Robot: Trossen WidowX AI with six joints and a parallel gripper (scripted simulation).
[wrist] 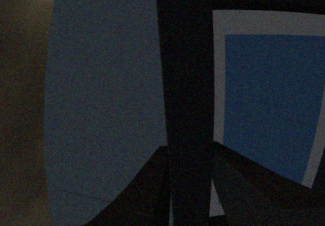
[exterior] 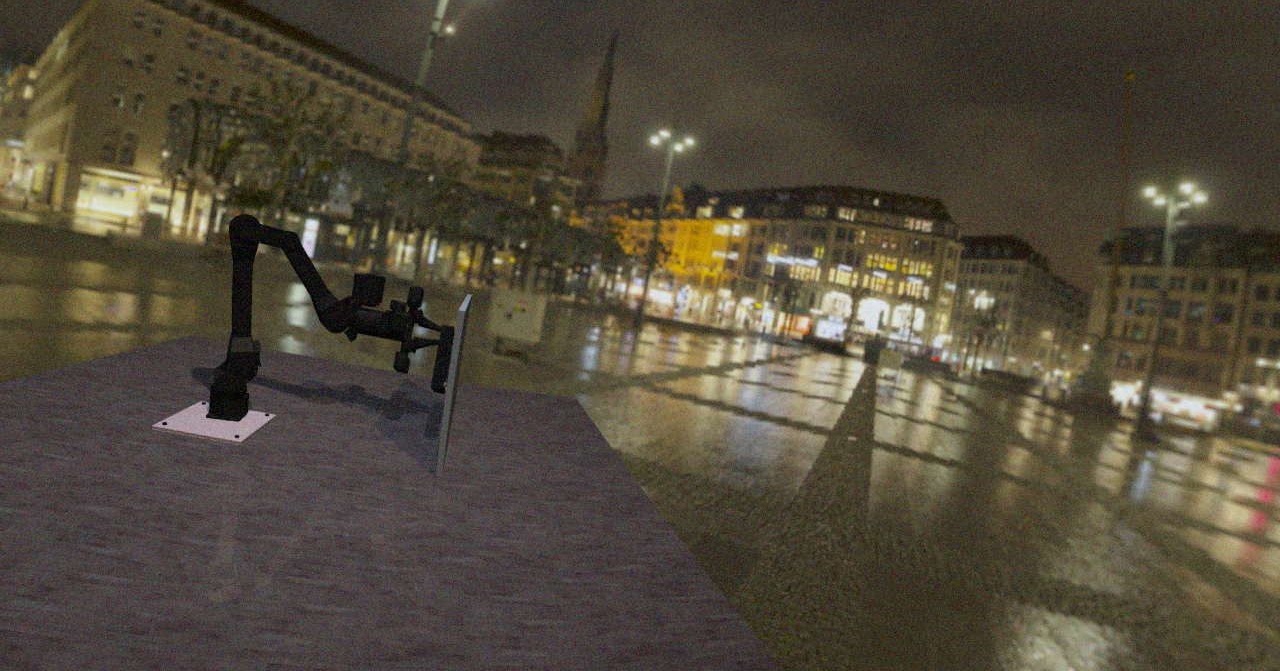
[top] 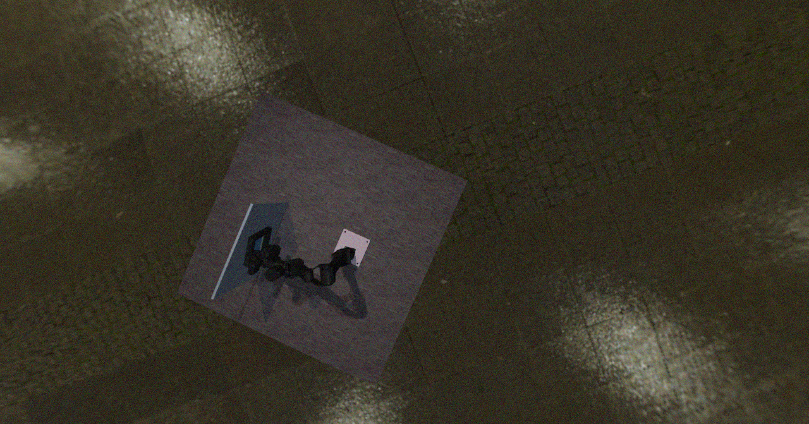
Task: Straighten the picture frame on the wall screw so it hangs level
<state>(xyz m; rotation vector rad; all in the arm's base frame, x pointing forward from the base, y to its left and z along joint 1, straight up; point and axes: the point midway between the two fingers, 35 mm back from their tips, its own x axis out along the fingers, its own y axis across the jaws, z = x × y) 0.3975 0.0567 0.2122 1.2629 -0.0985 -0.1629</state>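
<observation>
Now: the picture frame 1 cm ahead of my gripper tip, 2 cm to the right of it and 5 cm below it. Round my gripper tip: wall panel (2 cm ahead, 1 cm to the right, 7 cm below).
</observation>
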